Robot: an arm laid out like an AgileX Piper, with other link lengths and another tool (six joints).
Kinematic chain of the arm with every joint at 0, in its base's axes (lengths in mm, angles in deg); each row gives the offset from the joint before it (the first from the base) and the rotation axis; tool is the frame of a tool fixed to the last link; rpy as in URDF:
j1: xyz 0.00 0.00 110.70 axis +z
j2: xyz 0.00 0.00 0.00 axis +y
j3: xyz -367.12 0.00 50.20 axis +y
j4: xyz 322.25 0.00 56.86 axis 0.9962 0 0.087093
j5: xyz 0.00 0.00 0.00 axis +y
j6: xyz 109.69 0.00 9.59 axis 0.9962 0 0.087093
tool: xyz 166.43 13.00 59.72 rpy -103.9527 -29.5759 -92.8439
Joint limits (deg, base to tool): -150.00..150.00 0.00..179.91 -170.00..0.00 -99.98..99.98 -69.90..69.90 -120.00..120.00
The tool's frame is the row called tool.
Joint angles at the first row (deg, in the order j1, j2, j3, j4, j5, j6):
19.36 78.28 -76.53 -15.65 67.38 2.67
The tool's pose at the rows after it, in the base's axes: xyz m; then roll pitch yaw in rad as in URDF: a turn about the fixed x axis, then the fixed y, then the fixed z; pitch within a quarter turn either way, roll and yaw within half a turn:
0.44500 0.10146 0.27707 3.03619 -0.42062 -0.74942
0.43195 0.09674 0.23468 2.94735 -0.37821 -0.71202
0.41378 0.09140 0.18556 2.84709 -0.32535 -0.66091
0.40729 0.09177 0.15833 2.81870 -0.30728 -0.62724
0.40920 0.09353 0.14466 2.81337 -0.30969 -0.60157
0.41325 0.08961 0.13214 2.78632 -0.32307 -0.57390
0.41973 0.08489 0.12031 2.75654 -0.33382 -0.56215
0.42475 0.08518 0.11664 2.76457 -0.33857 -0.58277
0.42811 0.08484 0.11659 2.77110 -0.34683 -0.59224
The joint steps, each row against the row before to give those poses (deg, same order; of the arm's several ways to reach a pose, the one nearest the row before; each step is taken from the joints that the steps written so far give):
0.10 0.12 2.58 0.44 0.00 -0.51
0.00 1.04 4.20 -0.06 0.00 -0.18
0.00 1.48 5.01 0.00 -0.54 -0.86
0.00 0.74 3.52 0.00 -2.68 -0.77
0.00 0.73 1.71 -0.36 -2.53 -0.66
0.00 1.24 1.03 -1.73 -1.64 -0.11
0.00 1.83 0.24 -1.87 -0.99 0.89
0.00 0.75 0.00 -0.35 -0.88 1.53
0.00 0.20 0.00 -0.42 -0.56 0.80

